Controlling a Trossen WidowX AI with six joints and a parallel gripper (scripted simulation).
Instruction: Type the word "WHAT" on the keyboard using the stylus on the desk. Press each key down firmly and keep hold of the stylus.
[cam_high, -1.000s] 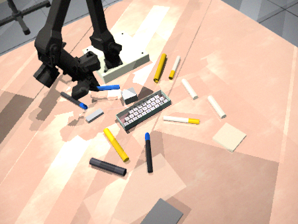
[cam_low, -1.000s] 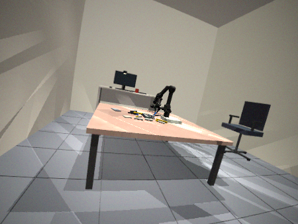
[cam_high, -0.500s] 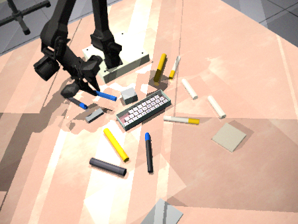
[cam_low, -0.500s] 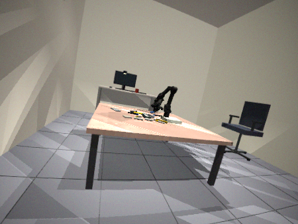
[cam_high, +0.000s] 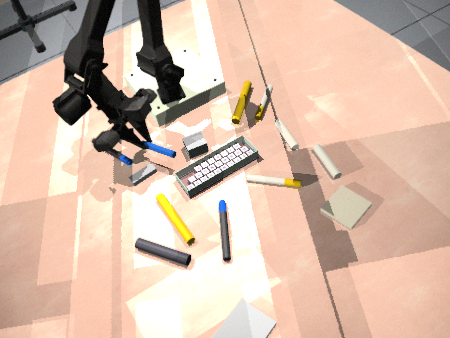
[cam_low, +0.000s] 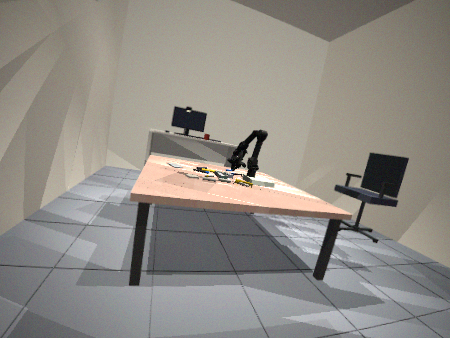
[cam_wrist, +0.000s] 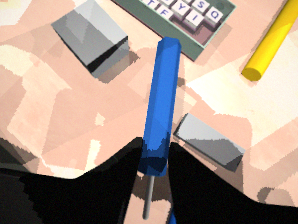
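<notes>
Now: gripper tip 4 cm short of the eraser, 4 cm to the left of it and 4 cm above it. Round my gripper tip: blue stylus: right at my gripper tip; then white pad: 32 cm ahead, 34 cm to the left, 4 cm below.
</notes>
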